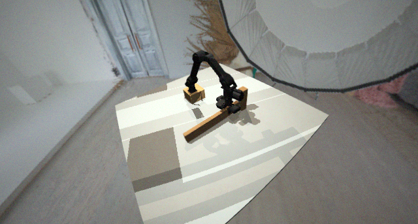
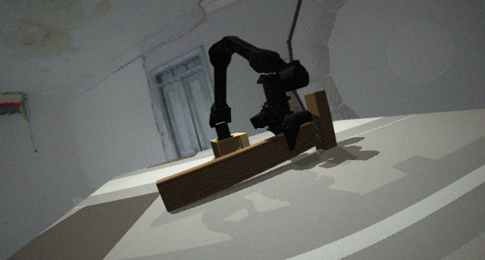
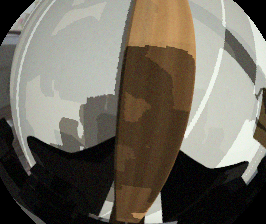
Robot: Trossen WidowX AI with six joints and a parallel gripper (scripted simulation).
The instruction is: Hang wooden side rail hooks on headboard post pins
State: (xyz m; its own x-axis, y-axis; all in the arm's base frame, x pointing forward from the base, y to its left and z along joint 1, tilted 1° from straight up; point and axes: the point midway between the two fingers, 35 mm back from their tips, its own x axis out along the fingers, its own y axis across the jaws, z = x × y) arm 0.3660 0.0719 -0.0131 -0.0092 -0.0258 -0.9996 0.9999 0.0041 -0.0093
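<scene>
Right now my gripper tip is 14 cm to the right of the headboard post and 4 cm below it.
</scene>
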